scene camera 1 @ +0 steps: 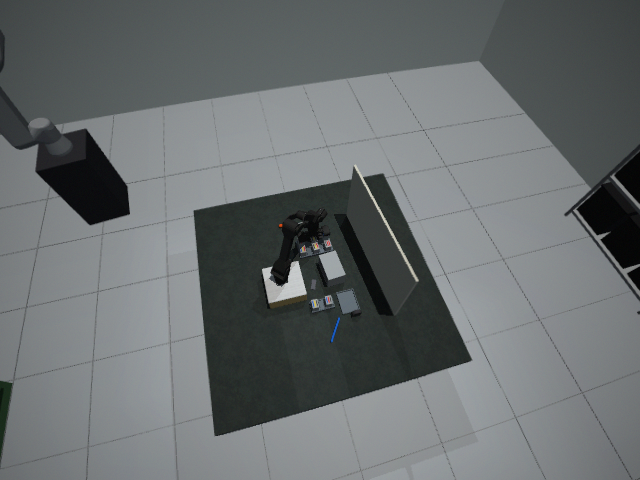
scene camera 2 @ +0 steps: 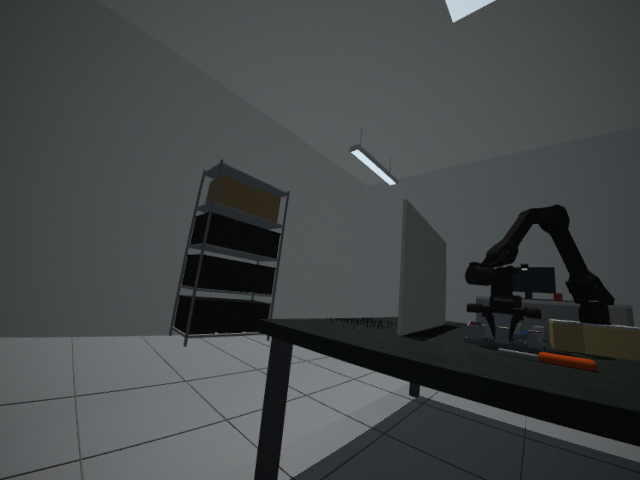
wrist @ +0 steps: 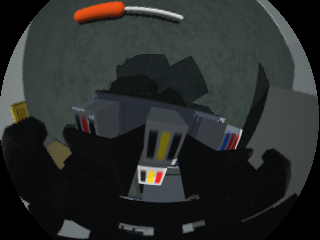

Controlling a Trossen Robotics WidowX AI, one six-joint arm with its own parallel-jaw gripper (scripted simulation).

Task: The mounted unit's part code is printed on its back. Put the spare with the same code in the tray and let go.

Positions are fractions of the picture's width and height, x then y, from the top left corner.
Labels:
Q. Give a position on a tall upright panel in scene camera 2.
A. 0.66, 0.61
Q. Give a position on a tall upright panel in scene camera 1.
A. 0.61, 0.57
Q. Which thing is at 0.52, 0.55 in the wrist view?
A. A spare.

